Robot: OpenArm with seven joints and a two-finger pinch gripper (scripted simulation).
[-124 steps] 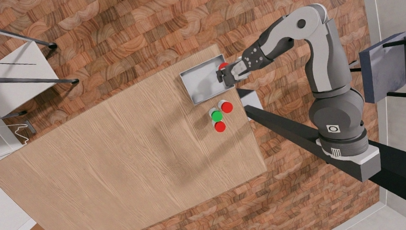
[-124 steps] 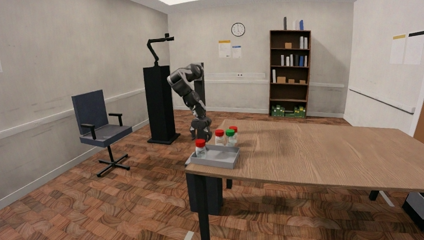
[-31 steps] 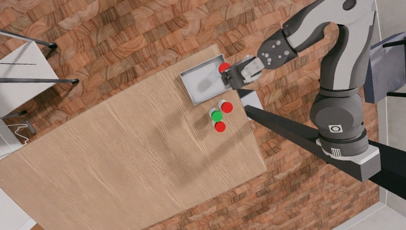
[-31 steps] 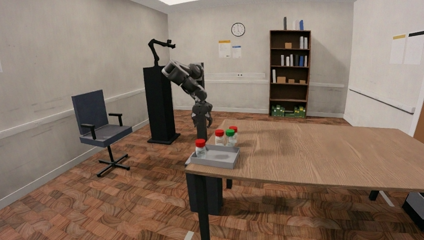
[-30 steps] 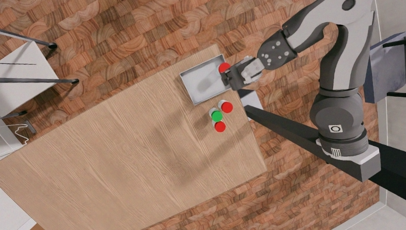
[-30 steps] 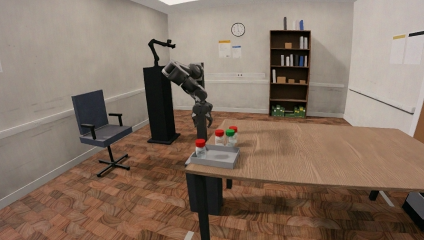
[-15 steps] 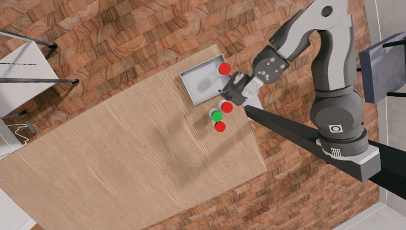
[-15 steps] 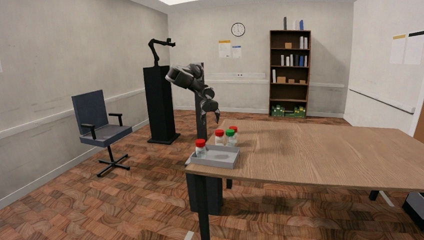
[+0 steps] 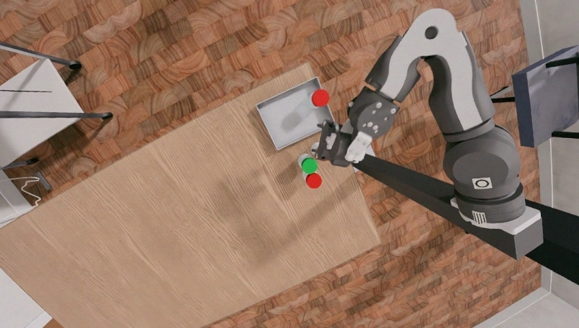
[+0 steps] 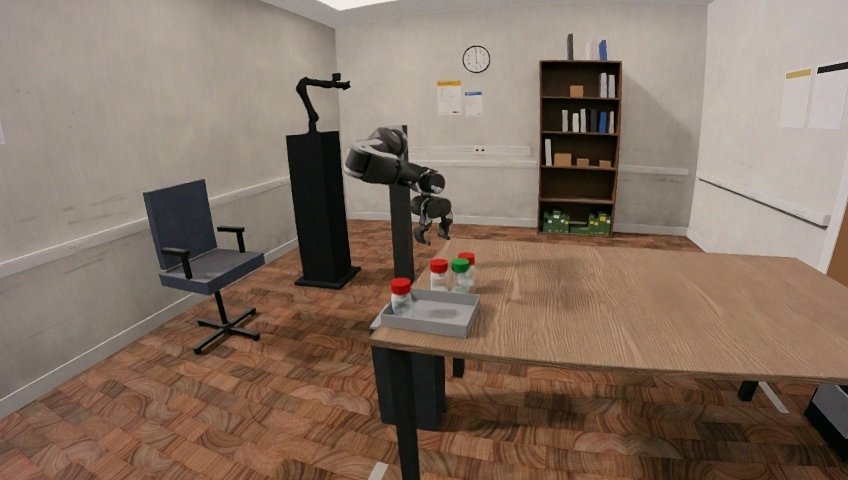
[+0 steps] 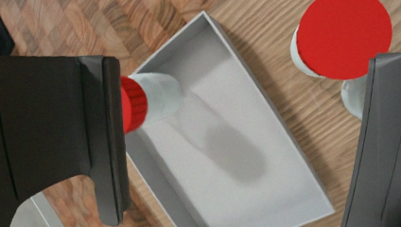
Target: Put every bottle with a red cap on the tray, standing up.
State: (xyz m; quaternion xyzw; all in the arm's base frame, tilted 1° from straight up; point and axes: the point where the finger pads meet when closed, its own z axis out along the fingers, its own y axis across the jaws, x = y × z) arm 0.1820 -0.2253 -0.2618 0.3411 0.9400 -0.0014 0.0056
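The green-capped bottle is 60 mm ahead of my hand, 80 mm to the left of it and 150 mm below it. Round my hand: grey tray 10 mm ahead, 90 mm to the right, 190 mm below.
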